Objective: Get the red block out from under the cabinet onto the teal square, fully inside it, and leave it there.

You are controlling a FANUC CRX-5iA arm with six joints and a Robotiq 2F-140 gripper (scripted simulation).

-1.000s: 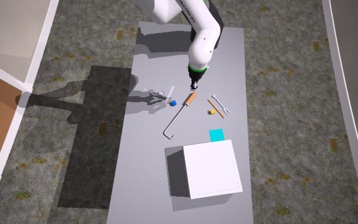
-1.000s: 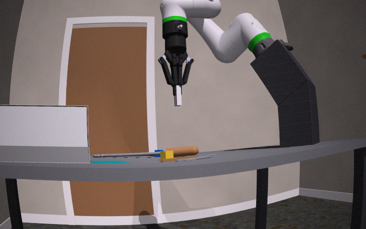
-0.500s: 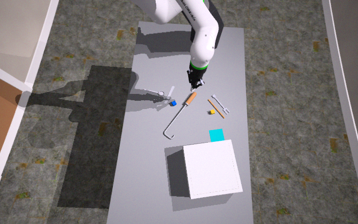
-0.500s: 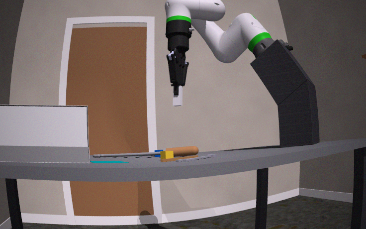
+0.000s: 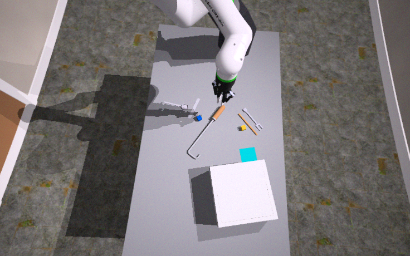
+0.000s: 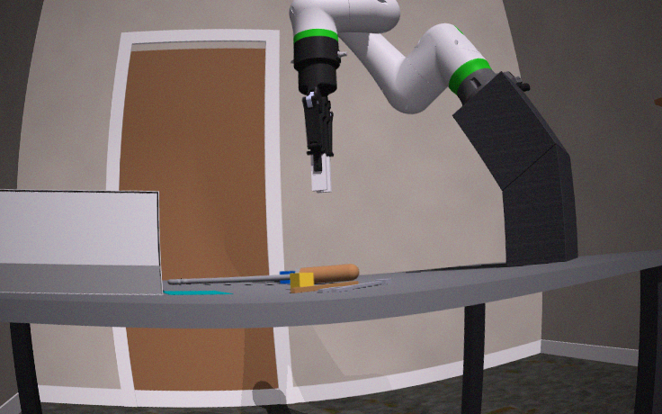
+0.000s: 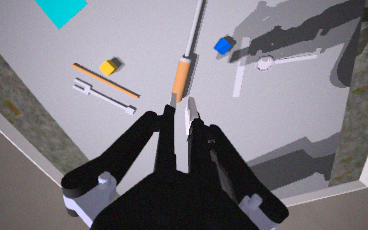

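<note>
Now: hand 19 cm above the blue block, 12 cm to the left of it and 4 cm short of it. From my hand the other things lie so: long grey hook tool 19 cm below, 13 cm ahead, 5 cm to the right; yellow block 19 cm below, 16 cm to the left, 9 cm ahead; flat grey bar 20 cm below, 16 cm to the right, 3 cm behind.
</note>
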